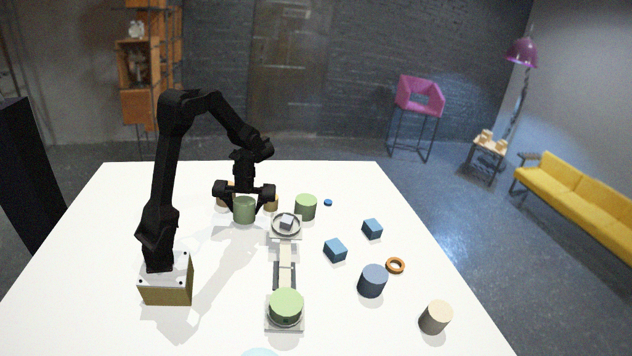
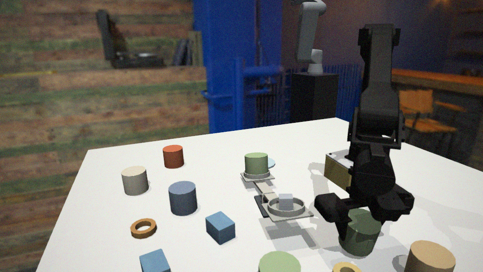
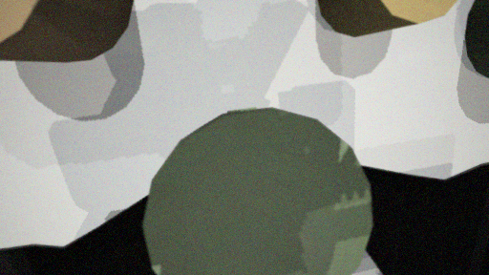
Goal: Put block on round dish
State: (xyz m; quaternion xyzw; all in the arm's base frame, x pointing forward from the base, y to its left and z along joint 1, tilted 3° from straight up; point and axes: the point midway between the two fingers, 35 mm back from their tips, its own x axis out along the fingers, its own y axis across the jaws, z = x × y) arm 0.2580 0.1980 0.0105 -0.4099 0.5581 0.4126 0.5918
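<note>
My gripper tip is 47 cm to the left of the pale blue round dish, 8 cm past it and 4 cm above it. From my gripper tip the other things lie so: blue-grey cylinder 34 cm to the right, 24 cm ahead; blue disc 31 cm ahead, 3 cm to the left, 3 cm below; tan cylinder 13 cm to the left, 5 cm behind.
</note>
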